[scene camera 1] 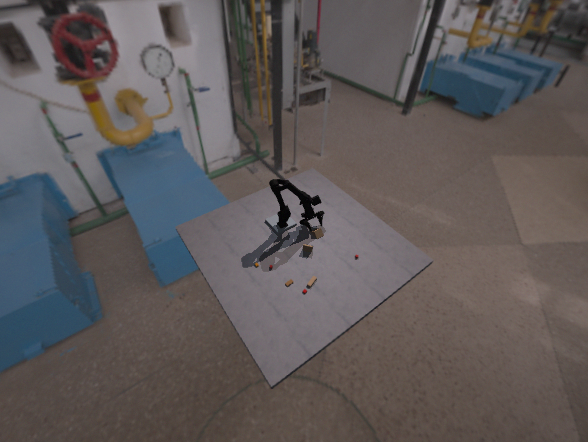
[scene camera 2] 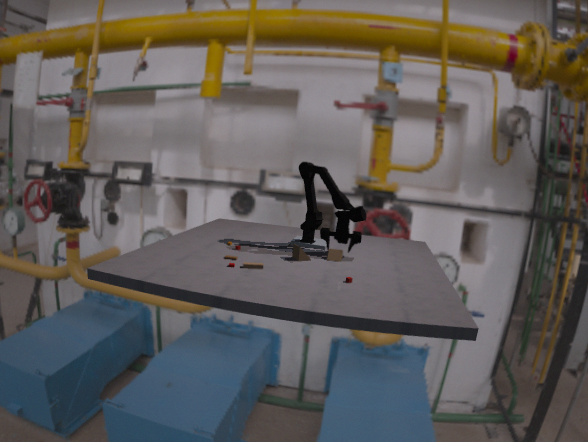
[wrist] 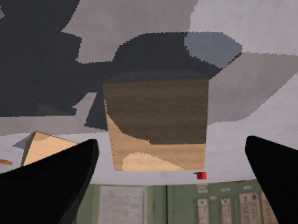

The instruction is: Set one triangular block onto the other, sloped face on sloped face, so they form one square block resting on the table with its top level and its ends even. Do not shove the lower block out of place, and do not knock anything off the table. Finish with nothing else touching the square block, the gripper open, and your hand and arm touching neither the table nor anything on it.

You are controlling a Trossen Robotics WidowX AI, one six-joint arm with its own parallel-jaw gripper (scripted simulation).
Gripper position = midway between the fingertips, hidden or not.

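Note:
A triangular block (wrist: pixel 161 125) and a triangular block (wrist: pixel 40 145) are visible. The gripper (wrist: pixel 172 146) is open and holds nothing.

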